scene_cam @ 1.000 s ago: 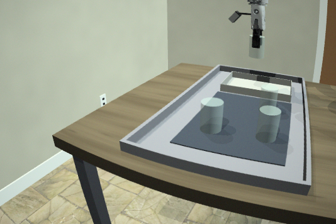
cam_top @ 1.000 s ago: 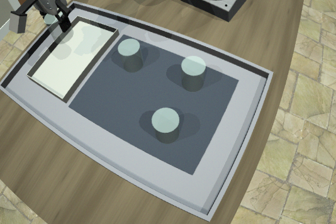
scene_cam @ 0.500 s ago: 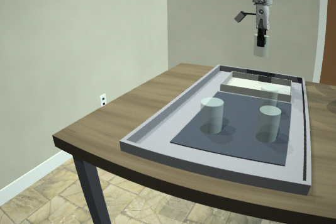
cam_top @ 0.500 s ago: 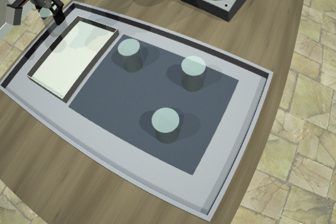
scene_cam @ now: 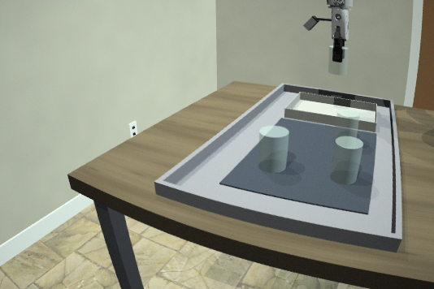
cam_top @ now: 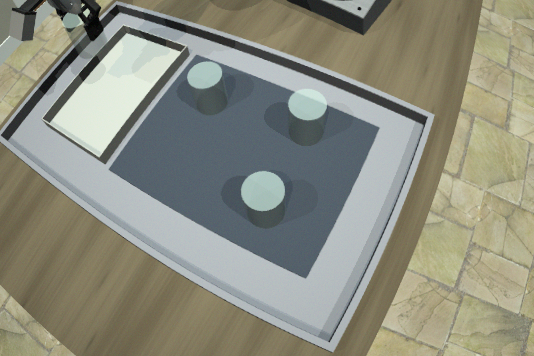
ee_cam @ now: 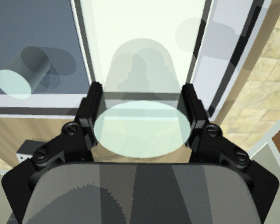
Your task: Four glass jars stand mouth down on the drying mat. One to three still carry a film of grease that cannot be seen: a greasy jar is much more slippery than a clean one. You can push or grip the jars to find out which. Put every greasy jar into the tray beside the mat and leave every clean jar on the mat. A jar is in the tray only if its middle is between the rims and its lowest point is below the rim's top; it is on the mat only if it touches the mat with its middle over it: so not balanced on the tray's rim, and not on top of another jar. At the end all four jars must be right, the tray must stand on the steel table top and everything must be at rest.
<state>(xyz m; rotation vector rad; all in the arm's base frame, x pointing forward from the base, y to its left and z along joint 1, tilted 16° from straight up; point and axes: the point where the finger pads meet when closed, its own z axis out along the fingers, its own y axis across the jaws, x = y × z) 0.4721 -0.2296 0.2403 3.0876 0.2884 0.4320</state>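
Now: the tray 190 mm below my hand. From my hand the other things lie so: steel table top (210 mm to the left, 200 mm below, 20 mm behind); dark drying mat (310 mm to the left, 200 mm below, 60 mm behind).
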